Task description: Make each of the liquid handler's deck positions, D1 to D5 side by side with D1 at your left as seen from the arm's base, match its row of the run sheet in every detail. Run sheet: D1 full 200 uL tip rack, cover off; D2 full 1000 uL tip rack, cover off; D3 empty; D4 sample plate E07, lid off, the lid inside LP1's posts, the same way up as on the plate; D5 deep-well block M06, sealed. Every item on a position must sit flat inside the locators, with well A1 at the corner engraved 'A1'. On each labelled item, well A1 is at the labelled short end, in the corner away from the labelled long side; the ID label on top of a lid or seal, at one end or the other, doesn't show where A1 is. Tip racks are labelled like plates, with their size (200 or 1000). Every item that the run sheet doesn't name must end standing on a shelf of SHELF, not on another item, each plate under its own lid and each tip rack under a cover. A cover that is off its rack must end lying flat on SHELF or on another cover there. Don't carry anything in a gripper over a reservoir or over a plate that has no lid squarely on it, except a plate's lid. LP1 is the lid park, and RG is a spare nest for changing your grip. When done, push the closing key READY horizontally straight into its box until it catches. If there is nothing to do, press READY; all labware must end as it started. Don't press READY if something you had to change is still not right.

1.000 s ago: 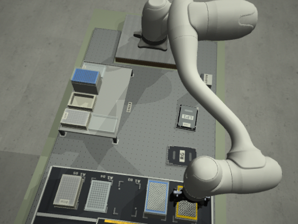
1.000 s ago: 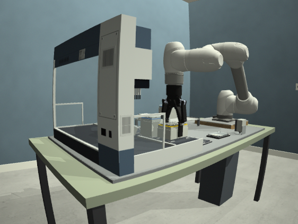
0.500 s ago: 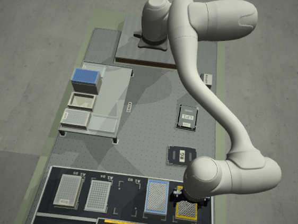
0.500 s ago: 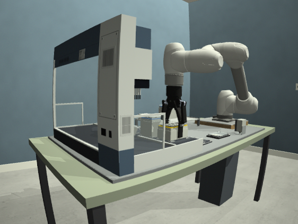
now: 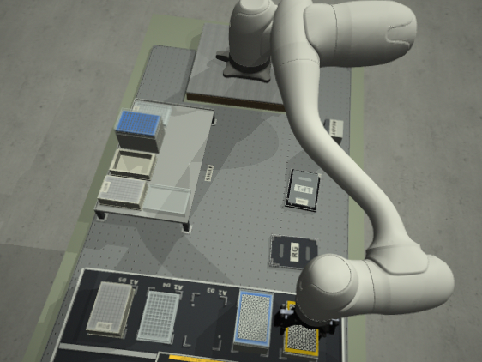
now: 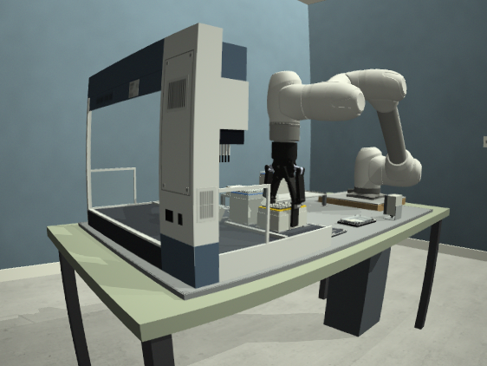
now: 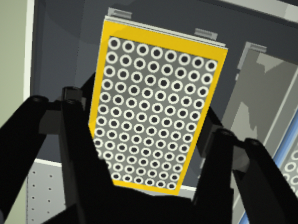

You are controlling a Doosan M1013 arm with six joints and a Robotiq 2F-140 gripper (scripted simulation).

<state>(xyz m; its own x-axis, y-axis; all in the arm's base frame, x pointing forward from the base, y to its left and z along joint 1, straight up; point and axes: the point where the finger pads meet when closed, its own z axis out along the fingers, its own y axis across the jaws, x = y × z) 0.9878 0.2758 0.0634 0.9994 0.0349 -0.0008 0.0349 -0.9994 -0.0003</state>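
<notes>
My gripper is now 1 cm to the left of the yellow-rimmed tip rack, 1 cm below it and 1 cm past it. Also, from my hand: blue-rimmed tip rack (13 cm to the right, 3 cm above); clear sample plate (37 cm to the right, 3 cm below, 2 cm ahead); RG nest (25 cm behind, 9 cm below, 3 cm to the right).
</notes>
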